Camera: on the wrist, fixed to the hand. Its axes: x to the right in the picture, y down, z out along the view.
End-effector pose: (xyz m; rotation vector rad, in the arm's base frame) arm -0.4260 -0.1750 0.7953 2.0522 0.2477 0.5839
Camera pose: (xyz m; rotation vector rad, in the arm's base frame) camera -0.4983 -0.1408 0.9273 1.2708 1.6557 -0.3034
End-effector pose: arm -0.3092 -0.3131 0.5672 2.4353 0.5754 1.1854
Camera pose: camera -0.3900 -0.3833 0.6784 1.1554 1.9214 0.5246
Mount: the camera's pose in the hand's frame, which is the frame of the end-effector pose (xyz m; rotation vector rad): -0.0087 0.0983 -0.1187 0.0243 0.0998 -1.5458
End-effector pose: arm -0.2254 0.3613 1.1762 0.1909 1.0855 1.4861
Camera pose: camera -0.3709 0.3104 1.1841 -0.6105 0.8967 0.0780
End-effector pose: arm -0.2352 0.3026 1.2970 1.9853 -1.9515 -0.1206
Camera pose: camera -0.2932 0.3348 1.4364 2.8818 0.0124 -0.3348
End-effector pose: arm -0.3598 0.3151 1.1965 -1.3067 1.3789 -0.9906
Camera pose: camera -0.4972 0.3269 1.1270 -2.3090 0.1449 -2.0066
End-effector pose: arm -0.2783 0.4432 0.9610 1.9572 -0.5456 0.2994
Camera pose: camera -0.3312 0.5167 1.0860 1.8267 1.0625 -0.5734
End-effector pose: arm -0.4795 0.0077 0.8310 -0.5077 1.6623 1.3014
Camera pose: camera -0.6004 -0.0677 0.8904 -1.4379 0.8244 0.0826
